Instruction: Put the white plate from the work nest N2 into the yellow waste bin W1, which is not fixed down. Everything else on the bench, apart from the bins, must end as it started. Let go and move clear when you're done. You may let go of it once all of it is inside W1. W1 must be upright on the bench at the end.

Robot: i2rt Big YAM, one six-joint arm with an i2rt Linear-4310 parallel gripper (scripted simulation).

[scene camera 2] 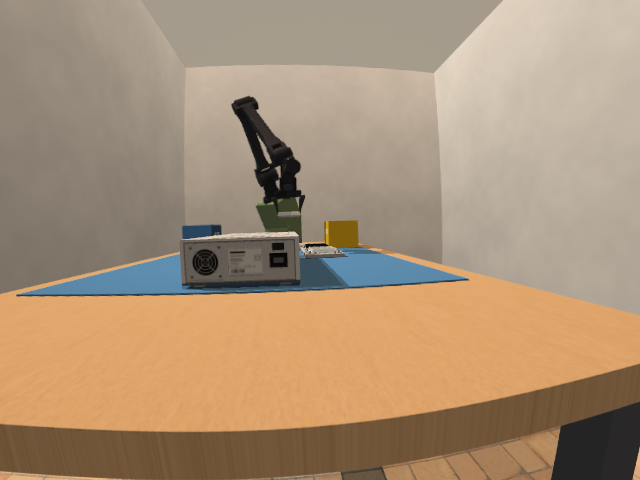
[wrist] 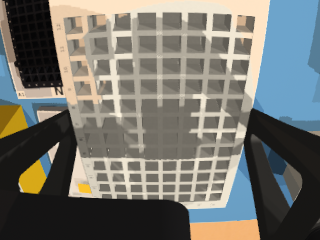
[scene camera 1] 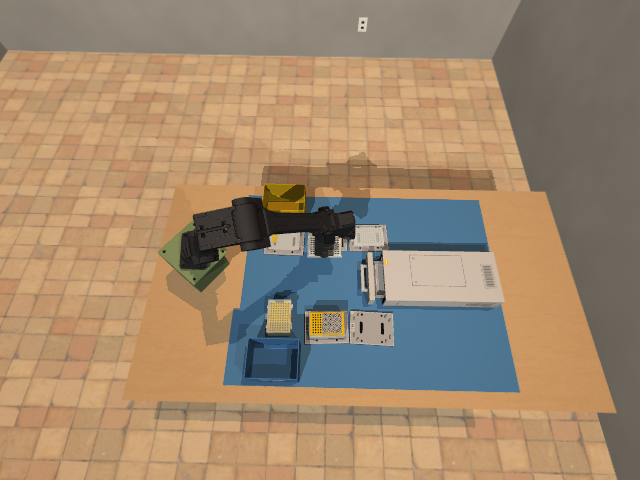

instrument box: scene camera 2 259,258; scene camera 1 401,278; not seen in the wrist view (out of frame)
